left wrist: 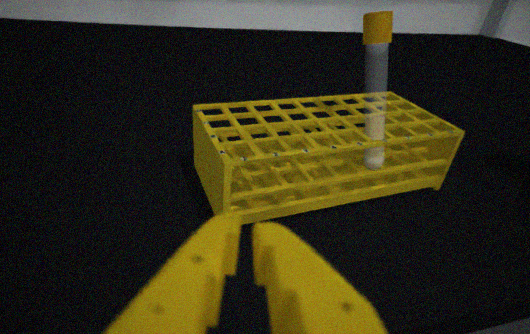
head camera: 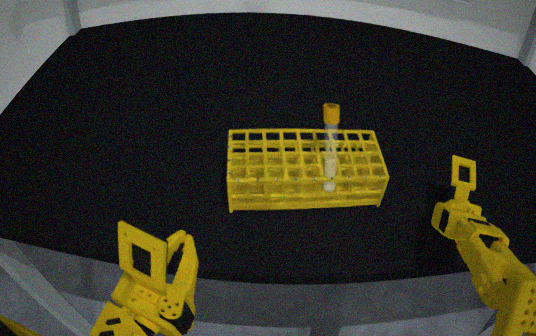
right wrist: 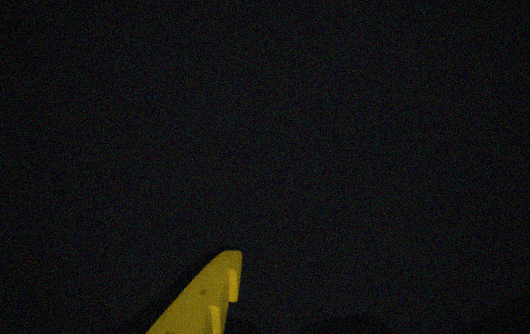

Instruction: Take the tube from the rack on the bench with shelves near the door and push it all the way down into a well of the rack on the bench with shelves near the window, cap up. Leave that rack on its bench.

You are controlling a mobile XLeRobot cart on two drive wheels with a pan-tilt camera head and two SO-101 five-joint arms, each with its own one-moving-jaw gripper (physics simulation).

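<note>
A clear tube with an orange cap and whitish contents stands upright, cap up, in a well of the yellow rack, toward the rack's right end in the head view. Its cap is well above the top grid, and its rounded bottom shows through the rack's front above the foot. My left gripper is shut and empty, in front of the rack's left end. My right gripper is open, to the right of the rack; one notched jaw shows in the right wrist view.
The rack stands on a black bench top. The bench's front edge runs below the rack in the head view. Pale walls and grey posts stand behind the bench. The right arm reaches in from the lower right.
</note>
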